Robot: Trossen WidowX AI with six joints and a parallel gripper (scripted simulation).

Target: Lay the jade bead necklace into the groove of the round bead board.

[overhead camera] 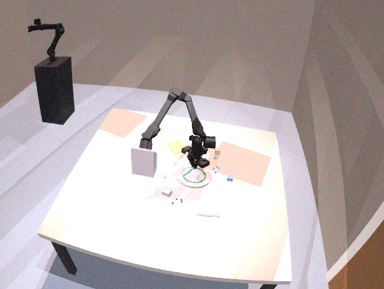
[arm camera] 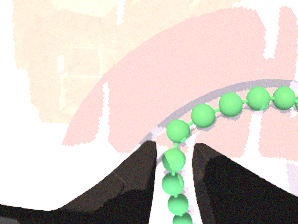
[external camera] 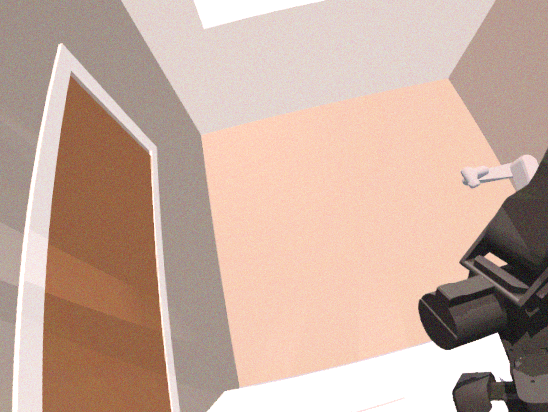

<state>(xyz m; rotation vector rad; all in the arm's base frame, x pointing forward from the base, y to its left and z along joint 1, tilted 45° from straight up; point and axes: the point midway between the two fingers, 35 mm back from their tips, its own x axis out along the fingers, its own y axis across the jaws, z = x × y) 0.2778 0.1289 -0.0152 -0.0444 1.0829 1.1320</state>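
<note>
The round white bead board lies 6 cm to the right of my gripper tip, 1 cm below it and 1 cm ahead of it. Round my gripper tip: yellow sheet (19 cm to the left, 13 cm behind, 1 cm below); blue block (22 cm ahead, 3 cm to the right, 1 cm below); cream block (19 cm to the left, 13 cm ahead).
</note>
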